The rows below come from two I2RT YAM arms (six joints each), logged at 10 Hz.
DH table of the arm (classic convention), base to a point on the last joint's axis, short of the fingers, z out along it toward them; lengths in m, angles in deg. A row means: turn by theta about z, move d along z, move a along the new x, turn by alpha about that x. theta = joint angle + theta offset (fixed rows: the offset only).
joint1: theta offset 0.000  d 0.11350  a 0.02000  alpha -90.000
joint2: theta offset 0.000  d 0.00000  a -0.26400  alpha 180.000
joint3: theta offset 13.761  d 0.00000  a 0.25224  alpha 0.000
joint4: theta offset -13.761  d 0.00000  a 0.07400  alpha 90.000
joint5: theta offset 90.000  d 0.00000  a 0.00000  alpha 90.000
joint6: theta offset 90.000  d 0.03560  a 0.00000  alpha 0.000
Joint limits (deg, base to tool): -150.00..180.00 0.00..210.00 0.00..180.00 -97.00..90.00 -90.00..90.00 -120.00..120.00
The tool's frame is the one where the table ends.
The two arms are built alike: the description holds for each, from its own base.
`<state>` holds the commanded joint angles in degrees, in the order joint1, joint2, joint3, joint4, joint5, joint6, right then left.
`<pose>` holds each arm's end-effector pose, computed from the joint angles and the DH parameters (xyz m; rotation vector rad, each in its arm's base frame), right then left.
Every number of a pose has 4 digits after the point. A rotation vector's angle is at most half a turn.
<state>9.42 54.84 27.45 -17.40 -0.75 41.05 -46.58 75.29 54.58 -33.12 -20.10 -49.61</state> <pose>0.1882 0.0317 0.1927 0.6469 2.3079 0.4397 0.1922 -0.1853 0.2516 -0.2066 2.4464 -0.3056</pose>
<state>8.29 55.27 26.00 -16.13 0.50 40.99 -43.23 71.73 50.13 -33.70 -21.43 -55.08</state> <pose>0.1877 0.0270 0.1850 0.6799 2.3022 0.4009 0.1897 -0.1605 0.2417 -0.3983 2.4298 -0.2767</pose>
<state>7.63 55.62 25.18 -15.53 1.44 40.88 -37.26 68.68 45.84 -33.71 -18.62 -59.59</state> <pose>0.1872 0.0242 0.1802 0.6999 2.3012 0.3720 0.1919 -0.1317 0.2297 -0.6057 2.4320 -0.2904</pose>
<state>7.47 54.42 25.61 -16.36 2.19 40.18 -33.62 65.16 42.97 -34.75 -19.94 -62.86</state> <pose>0.1858 0.0230 0.1850 0.6903 2.2855 0.3560 0.1876 -0.1102 0.2260 -0.7552 2.3798 -0.2601</pose>
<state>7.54 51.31 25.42 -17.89 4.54 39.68 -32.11 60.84 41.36 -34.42 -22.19 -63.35</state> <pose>0.1794 0.0209 0.1908 0.6897 2.2505 0.3168 0.1811 -0.0978 0.2325 -0.8034 2.2971 -0.2653</pose>
